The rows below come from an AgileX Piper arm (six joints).
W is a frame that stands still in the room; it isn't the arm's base.
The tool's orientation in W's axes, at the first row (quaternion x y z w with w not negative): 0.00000, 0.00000, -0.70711, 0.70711
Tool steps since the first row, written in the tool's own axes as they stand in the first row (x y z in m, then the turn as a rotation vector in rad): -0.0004, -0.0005, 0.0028, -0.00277, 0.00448, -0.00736; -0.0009, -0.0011, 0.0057, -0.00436, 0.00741, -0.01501; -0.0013, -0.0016, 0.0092, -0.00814, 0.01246, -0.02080; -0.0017, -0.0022, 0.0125, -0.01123, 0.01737, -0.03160; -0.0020, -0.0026, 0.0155, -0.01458, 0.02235, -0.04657; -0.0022, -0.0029, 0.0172, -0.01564, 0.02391, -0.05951; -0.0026, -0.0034, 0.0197, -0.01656, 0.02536, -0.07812; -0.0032, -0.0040, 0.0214, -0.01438, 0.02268, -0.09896; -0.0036, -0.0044, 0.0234, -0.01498, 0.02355, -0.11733; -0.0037, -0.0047, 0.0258, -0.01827, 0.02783, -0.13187; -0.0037, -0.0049, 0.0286, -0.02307, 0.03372, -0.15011; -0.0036, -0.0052, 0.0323, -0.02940, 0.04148, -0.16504; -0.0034, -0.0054, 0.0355, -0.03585, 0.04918, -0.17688
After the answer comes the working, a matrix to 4 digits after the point.
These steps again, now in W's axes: -0.0005, 0.0004, 0.0028, 0.00448, 0.00277, -0.00736; -0.0011, 0.0009, 0.0057, 0.00741, 0.00436, -0.01501; -0.0016, 0.0013, 0.0092, 0.01246, 0.00814, -0.02080; -0.0022, 0.0017, 0.0125, 0.01737, 0.01123, -0.03160; -0.0026, 0.0020, 0.0155, 0.02235, 0.01458, -0.04657; -0.0029, 0.0022, 0.0172, 0.02391, 0.01564, -0.05951; -0.0034, 0.0026, 0.0197, 0.02536, 0.01656, -0.07812; -0.0040, 0.0032, 0.0214, 0.02268, 0.01438, -0.09896; -0.0044, 0.0036, 0.0234, 0.02355, 0.01498, -0.11733; -0.0047, 0.0037, 0.0258, 0.02783, 0.01827, -0.13187; -0.0049, 0.0037, 0.0286, 0.03372, 0.02307, -0.15011; -0.0052, 0.0036, 0.0323, 0.04148, 0.02940, -0.16504; -0.0054, 0.0034, 0.0355, 0.04918, 0.03585, -0.17688
The tool's axes in the first row as the columns of a matrix, in W's axes (rounded; the answer above uses it unrounded):
0.0000, 1.0000, 0.0000
-1.0000, 0.0000, 0.0000
0.0000, 0.0000, 1.0000

